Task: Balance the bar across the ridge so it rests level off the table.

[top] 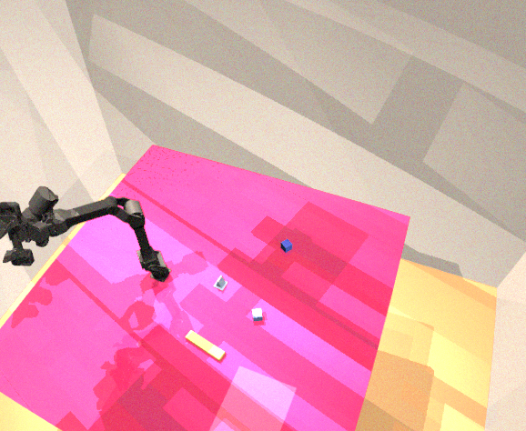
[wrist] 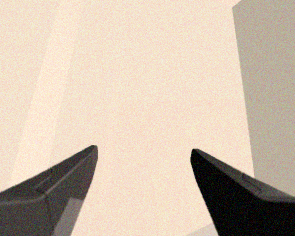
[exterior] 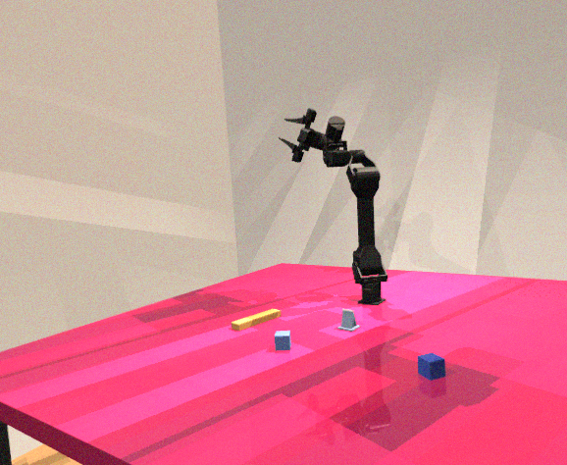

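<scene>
My gripper tip is now 55 cm above the yellow bar, 42 cm short of it and 18 cm to the right of it. From my gripper tip the other things lie so: dark blue cube: 67 cm to the left, 54 cm below, 53 cm ahead; then light blue cube: 54 cm below, 54 cm ahead, 35 cm to the left.
</scene>
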